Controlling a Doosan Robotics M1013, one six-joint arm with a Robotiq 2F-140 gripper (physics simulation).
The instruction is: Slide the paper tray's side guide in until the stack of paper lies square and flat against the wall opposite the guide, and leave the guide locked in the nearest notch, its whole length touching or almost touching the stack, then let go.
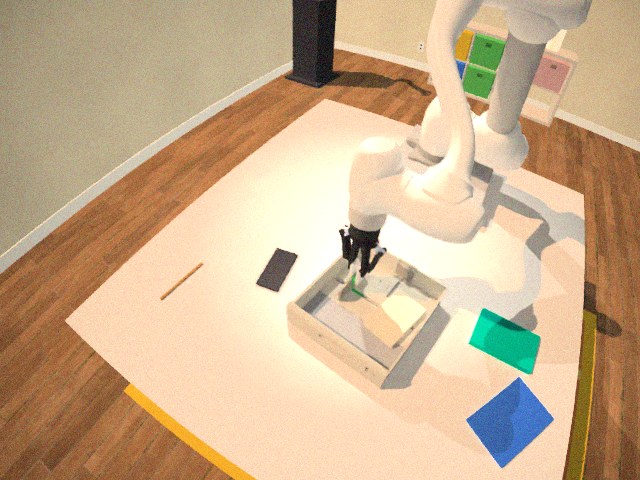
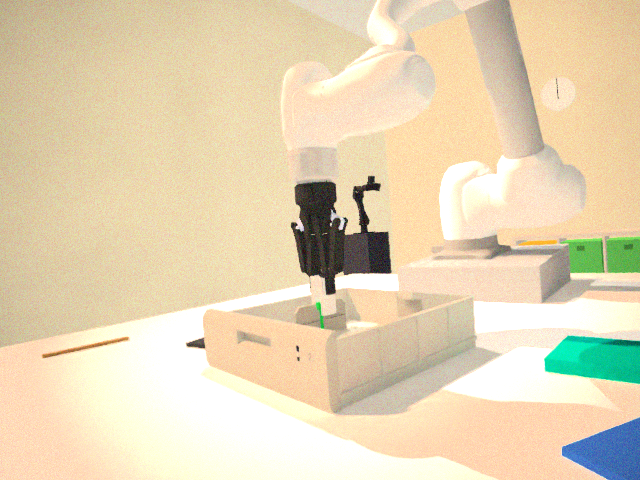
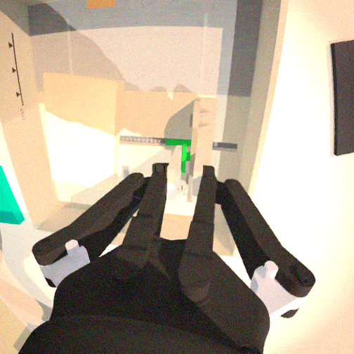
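Pixels of known places: gripper, fingertip midpoint: (image 1: 355, 279) (image 2: 324, 313); arm's base at its link origin: (image 1: 435, 155) (image 2: 471, 255).
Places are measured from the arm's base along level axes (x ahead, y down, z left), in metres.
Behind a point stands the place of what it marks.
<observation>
The open beige paper tray (image 1: 336, 338) @[x 0.875, y 0.009, z 0.097 m] (image 2: 268, 356) @[x 0.886, y 0.052, z 0.130 m] (image 3: 271, 90) stands on the table. Its side guide (image 3: 202, 120) (image 2: 305, 315) @[x 0.718, y 0.038, z 0.027 m] is an upright beige panel near the dark-slab side, with a green part (image 3: 185, 152) (image 1: 356, 290) @[x 0.680, y 0.086, z 0.045 m] (image 2: 320, 314) @[x 0.683, y 0.043, z 0.029 m] beside it. The pale paper stack (image 3: 80, 120) (image 1: 403, 315) @[x 0.688, y 0.062, z 0.199 m] lies toward the opposite wall, looking slightly askew; whether it touches that wall is unclear. A wide gap separates stack and guide. My gripper (image 1: 356, 273) @[x 0.675, y 0.042, z 0.031 m] (image 2: 323, 302) @[x 0.675, y 0.042, z 0.031 m] (image 3: 189, 157) points down into the tray at the green part, nearly shut, gripping nothing; its tips partly hide the guide.
A notched strip (image 3: 142, 140) crosses the tray floor. A dark slab (image 1: 277, 269) @[x 0.749, y 0.093, z -0.192 m] (image 3: 345, 100) and brown stick (image 1: 180, 281) @[x 0.965, y 0.095, z -0.402 m] (image 2: 85, 347) @[x 0.965, y 0.097, z -0.399 m] lie on one side. A teal block (image 1: 505, 341) @[x 0.583, y 0.083, z 0.495 m] (image 2: 594, 359) @[x 0.619, y 0.083, z 0.456 m] (image 3: 7, 200) and blue slab (image 1: 509, 421) @[x 0.795, y 0.094, z 0.586 m] (image 2: 610, 449) @[x 0.832, y 0.093, z 0.513 m] lie on the other.
</observation>
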